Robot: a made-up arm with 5 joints. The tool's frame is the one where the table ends. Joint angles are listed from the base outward.
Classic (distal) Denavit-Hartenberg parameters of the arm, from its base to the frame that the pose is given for. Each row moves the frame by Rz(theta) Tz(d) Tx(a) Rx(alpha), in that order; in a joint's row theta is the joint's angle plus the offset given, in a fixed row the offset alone. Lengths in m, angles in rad.
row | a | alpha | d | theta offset
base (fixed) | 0.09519 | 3.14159 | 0 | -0.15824
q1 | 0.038 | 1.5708 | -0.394 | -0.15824
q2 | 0.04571 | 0 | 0 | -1.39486
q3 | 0.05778 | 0 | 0 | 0.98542
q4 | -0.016 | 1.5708 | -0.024 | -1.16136
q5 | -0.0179 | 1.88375 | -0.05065 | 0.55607
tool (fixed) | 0 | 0 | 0.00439 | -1.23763
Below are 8 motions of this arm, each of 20 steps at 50 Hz.
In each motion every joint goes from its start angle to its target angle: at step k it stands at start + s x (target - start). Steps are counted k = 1, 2, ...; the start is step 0. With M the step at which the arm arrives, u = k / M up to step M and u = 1 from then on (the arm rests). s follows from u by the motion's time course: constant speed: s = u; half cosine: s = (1 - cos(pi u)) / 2; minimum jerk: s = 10 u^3 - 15 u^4 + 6 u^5.
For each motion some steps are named. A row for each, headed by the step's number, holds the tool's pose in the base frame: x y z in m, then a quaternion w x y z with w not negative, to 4 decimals.
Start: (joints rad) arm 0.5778 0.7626 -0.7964 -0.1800 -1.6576
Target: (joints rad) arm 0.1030 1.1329 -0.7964 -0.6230 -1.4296
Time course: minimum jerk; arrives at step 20
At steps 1, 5, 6, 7, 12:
1: 0.2426 -0.1236 0.4296 0.2614 0.8485 -0.4025 0.2231
5: 0.2494 -0.1176 0.4263 0.2675 0.8545 -0.3806 0.2310
6: 0.2531 -0.1138 0.4243 0.2709 0.8578 -0.3678 0.2358
7: 0.2575 -0.1091 0.4220 0.2749 0.8613 -0.3523 0.2417
12: 0.2799 -0.0755 0.4066 0.2963 0.8755 -0.2566 0.2824

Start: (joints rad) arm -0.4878 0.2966 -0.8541 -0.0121 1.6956
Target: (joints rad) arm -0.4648 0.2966 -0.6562 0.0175 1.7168
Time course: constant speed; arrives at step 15
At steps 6, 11, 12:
6: 0.2363 0.0192 0.5022 0.9132 -0.3053 -0.1003 0.2507
11: 0.2405 0.0202 0.4962 0.9109 -0.3159 -0.0641 0.2575
12: 0.2412 0.0204 0.4949 0.9103 -0.3180 -0.0568 0.2588

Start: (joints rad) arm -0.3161 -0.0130 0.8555 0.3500 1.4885
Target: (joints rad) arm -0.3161 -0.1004 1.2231 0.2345 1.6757
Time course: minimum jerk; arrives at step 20
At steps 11, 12, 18, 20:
11: 0.2029 -0.0179 0.3561 0.5881 -0.2486 0.6901 0.3407
12: 0.2012 -0.0182 0.3549 0.5799 -0.2547 0.6933 0.3439
18: 0.1950 -0.0194 0.3507 0.5508 -0.2747 0.7033 0.3555
20: 0.1949 -0.0194 0.3506 0.5500 -0.2753 0.7036 0.3559

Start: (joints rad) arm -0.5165 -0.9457 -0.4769 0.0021 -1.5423
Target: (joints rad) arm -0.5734 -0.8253 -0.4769 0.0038 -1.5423
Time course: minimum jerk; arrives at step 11
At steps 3, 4, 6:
3: 0.1258 -0.0097 0.5298 0.0772 -0.6370 0.0894 -0.7618
4: 0.1276 -0.0085 0.5299 0.0769 -0.6427 0.0846 -0.7575
6: 0.1321 -0.0050 0.5300 0.0759 -0.6572 0.0721 -0.7464

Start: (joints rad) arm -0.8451 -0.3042 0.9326 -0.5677 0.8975
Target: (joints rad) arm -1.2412 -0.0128 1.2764 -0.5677 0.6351
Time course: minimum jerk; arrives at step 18
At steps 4, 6, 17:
4: 0.2156 0.0646 0.4043 0.7988 0.0098 0.2197 0.5600
6: 0.2102 0.0695 0.3950 0.7759 0.0089 0.2640 0.5729
17: 0.1700 0.0767 0.3479 0.6325 -0.0415 0.5073 0.5837

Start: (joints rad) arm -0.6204 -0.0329 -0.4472 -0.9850 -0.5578
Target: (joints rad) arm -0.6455 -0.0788 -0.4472 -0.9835 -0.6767
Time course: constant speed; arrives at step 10
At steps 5, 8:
5: 0.2045 0.0325 0.5341 0.2401 0.5043 -0.3077 0.7703
8: 0.2023 0.0327 0.5351 0.2195 0.5085 -0.3018 0.7760

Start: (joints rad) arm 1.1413 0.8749 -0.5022 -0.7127 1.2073
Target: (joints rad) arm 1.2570 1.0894 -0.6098 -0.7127 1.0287
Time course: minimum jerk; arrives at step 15
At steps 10, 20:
10: 0.1183 -0.2097 0.4095 0.8967 0.0027 0.0378 -0.4409
20: 0.1136 -0.2110 0.4044 0.8936 0.0238 0.0328 -0.4470

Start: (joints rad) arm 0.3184 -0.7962 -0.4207 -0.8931 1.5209
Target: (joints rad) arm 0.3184 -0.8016 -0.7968 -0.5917 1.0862
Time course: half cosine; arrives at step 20
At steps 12, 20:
12: 0.0543 -0.0446 0.5338 0.5991 -0.2882 -0.7402 -0.1001
20: 0.0479 -0.0436 0.5319 0.5908 -0.2687 -0.7602 -0.0296

